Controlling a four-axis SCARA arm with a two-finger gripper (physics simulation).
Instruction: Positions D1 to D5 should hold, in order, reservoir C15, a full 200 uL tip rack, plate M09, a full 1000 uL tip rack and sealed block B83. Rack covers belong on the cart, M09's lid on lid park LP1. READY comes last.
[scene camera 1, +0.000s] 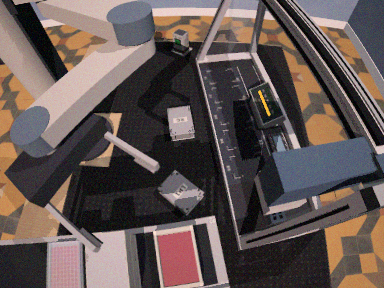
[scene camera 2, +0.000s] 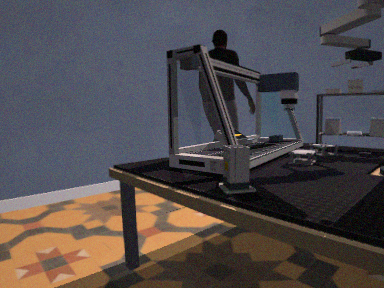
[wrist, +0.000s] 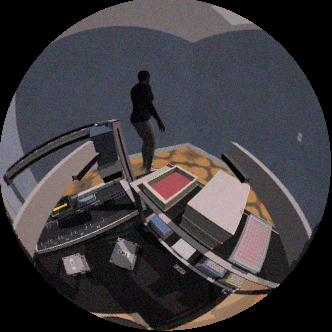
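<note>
My gripper (scene camera 1: 127, 207) (scene camera 2: 350, 65) (wrist: 159, 146) is open and empty, high above the near side of the bench. The deck (scene camera 1: 220, 95) (wrist: 90, 227) shows corner brackets and no labware standing on its visible positions; its far end is partly hidden by the blue head. The grey lid park LP1 (scene camera 1: 181, 192) (wrist: 124, 252) is bare. In the wrist view, a blue rack (wrist: 161, 226), a white plate (wrist: 184, 248), a blue-edged rack (wrist: 215, 266) and a yellow-edged rack (wrist: 235, 280) stand in the lower row. Their labels are unreadable.
A red-filled tray (scene camera 1: 177, 257) (wrist: 172, 186), a white box (scene camera 1: 106, 257) (wrist: 220, 200) and a pink rack (scene camera 1: 66, 262) (wrist: 251, 242) stand on the upper level. A grey stand (scene camera 1: 180, 122) (wrist: 76, 264) is beside the deck. A person (scene camera 2: 222, 75) (wrist: 144, 115) stands beyond the bench.
</note>
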